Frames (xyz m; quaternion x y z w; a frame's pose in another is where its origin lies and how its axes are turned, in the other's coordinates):
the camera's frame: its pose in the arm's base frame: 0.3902 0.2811 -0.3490 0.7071 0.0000 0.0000 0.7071
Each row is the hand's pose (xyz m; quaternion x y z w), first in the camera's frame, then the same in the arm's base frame.
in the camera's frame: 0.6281 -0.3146 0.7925 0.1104 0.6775 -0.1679 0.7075
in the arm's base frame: 1.0183 -0.5114 -0.6636 0.5784 0.5978 0.3604 0.4222
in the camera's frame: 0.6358 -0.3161 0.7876 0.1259 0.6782 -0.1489 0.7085
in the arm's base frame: 1.0260 -0.5065 -0.6651 0.5900 0.5849 0.3743 0.4120
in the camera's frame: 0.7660 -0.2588 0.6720 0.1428 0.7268 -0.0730 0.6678
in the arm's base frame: 1.1562 -0.3909 -0.6078 0.5732 0.5656 0.4623 0.3712
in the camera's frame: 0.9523 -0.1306 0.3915 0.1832 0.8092 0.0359 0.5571
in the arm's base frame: 1.3425 -0.1104 -0.4796 0.5235 0.5468 0.5976 0.2644
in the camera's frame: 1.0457 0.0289 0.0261 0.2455 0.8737 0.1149 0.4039
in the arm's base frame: 1.4359 0.2550 -0.3201 0.4592 0.5366 0.6991 0.1120
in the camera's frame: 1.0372 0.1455 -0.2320 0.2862 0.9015 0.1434 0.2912
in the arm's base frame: 1.4274 0.5131 -0.2035 0.4083 0.5361 0.7389 0.0035
